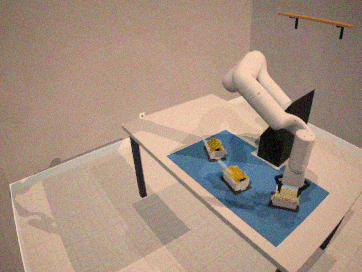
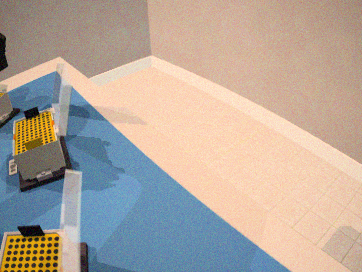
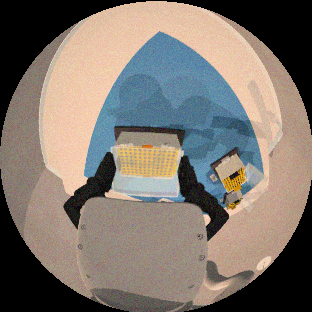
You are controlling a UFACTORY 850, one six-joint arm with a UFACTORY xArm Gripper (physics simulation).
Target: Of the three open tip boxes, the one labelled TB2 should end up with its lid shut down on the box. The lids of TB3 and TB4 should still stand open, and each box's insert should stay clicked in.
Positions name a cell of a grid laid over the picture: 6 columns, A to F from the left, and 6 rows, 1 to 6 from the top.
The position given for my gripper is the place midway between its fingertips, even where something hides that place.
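Note:
A blue mat (image 3: D2) is visible, as are a clear lid (image 2: B3), a clear lid (image 3: C4) and my gripper (image 3: C4).

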